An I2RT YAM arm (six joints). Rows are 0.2 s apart.
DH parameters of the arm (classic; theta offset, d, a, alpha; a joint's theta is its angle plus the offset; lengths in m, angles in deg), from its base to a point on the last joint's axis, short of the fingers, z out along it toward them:
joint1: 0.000 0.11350 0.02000 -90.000
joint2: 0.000 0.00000 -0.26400 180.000
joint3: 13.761 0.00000 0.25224 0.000
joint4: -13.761 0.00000 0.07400 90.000
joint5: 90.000 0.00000 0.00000 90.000
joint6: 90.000 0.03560 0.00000 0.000
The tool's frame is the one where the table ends.
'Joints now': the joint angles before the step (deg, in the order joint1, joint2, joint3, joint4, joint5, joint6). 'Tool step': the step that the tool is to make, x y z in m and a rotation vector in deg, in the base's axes. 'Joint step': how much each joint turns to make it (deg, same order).
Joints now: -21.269 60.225 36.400 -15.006 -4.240 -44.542
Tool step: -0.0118 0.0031 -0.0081 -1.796 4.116 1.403
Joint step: -0.242 -2.079 -1.667 -3.823 0.813 -3.488
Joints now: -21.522 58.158 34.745 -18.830 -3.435 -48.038
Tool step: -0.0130 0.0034 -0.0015 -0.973 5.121 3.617
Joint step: -0.660 -2.202 0.194 -7.138 -1.072 -5.014
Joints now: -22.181 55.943 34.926 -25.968 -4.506 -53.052
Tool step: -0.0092 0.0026 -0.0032 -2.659 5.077 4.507
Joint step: -0.293 -1.063 0.043 -5.299 0.173 -6.520
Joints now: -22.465 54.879 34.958 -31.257 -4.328 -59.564
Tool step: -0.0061 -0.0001 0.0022 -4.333 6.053 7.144
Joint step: -0.676 0.223 1.796 -6.207 0.447 -10.081
